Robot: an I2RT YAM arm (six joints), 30 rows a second.
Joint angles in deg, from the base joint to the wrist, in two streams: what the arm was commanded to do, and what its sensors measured. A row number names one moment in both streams.
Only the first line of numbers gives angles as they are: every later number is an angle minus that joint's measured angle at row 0.
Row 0, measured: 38.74 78.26 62.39 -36.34 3.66 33.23
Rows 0 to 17, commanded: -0.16 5.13 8.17 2.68 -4.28 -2.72; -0.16 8.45 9.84 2.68 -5.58 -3.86; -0.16 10.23 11.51 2.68 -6.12 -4.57; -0.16 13.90 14.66 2.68 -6.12 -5.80; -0.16 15.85 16.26 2.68 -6.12 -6.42; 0.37 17.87 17.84 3.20 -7.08 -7.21; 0.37 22.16 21.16 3.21 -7.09 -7.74; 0.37 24.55 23.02 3.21 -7.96 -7.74; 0.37 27.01 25.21 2.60 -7.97 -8.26; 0.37 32.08 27.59 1.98 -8.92 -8.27; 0.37 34.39 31.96 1.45 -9.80 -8.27; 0.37 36.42 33.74 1.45 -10.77 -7.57; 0.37 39.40 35.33 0.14 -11.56 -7.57; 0.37 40.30 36.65 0.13 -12.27 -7.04; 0.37 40.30 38.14 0.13 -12.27 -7.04; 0.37 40.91 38.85 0.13 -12.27 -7.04; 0.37 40.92 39.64 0.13 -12.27 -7.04; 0.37 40.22 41.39 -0.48 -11.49 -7.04
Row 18, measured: 0.02 42.23 35.71 1.58 -9.88 -6.77
